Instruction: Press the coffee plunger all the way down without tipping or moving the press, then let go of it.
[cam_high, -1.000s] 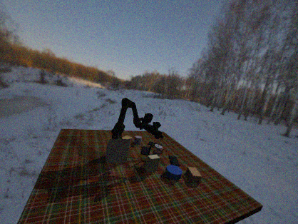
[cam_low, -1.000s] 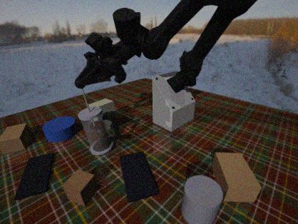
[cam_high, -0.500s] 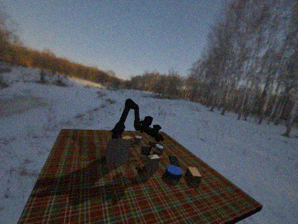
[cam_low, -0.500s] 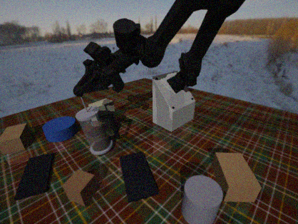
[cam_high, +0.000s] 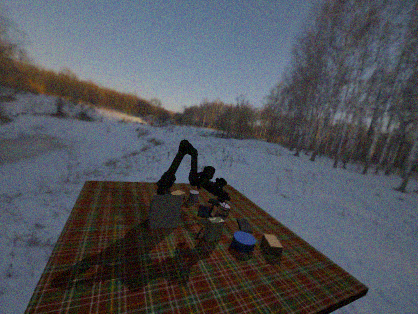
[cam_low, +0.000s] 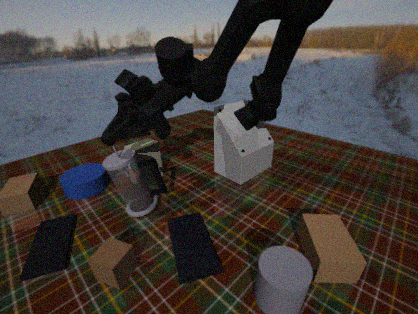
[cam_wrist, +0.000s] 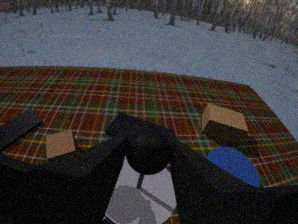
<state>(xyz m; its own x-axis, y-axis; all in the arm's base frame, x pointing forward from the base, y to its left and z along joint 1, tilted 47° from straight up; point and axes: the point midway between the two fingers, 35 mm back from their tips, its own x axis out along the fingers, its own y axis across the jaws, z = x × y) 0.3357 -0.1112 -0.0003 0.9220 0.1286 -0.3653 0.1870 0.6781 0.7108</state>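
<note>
Right now the coffee press is 40 mm behind my gripper tip, 20 mm to the left of it and 90 mm below it. Also, from my gripper tip: blue disc 20 mm ahead, 190 mm to the right, 160 mm below; then grey cylinder 60 mm behind, 360 mm to the left, 150 mm below.
</note>
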